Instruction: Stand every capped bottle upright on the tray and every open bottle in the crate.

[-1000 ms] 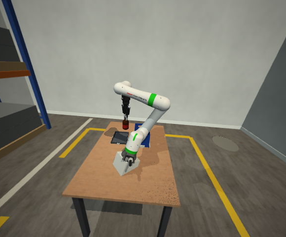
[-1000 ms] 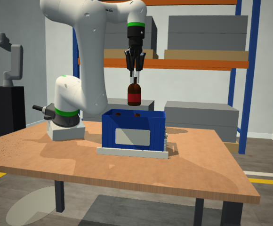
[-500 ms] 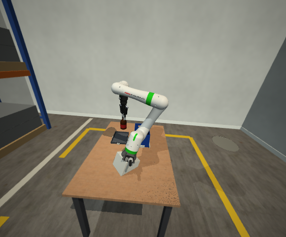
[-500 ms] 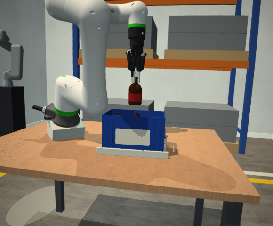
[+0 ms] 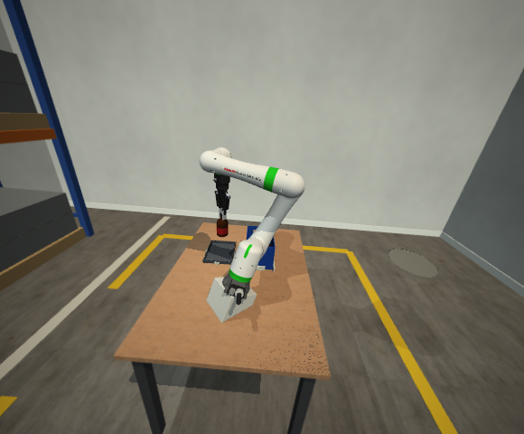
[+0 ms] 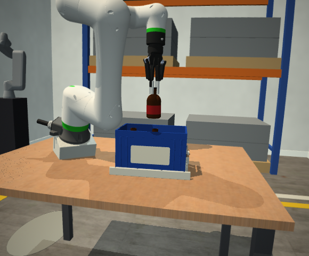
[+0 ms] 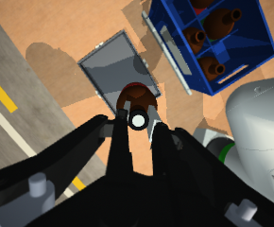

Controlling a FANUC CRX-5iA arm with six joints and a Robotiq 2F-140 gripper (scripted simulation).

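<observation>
The brown capped bottle lies 70 mm below my hand. Round my hand: blue crate: 260 mm below, 250 mm to the right, 20 mm ahead; dark tray: 330 mm below, 60 mm ahead, 20 mm to the left; open bottle: 250 mm below, 200 mm to the right, 30 mm ahead.
</observation>
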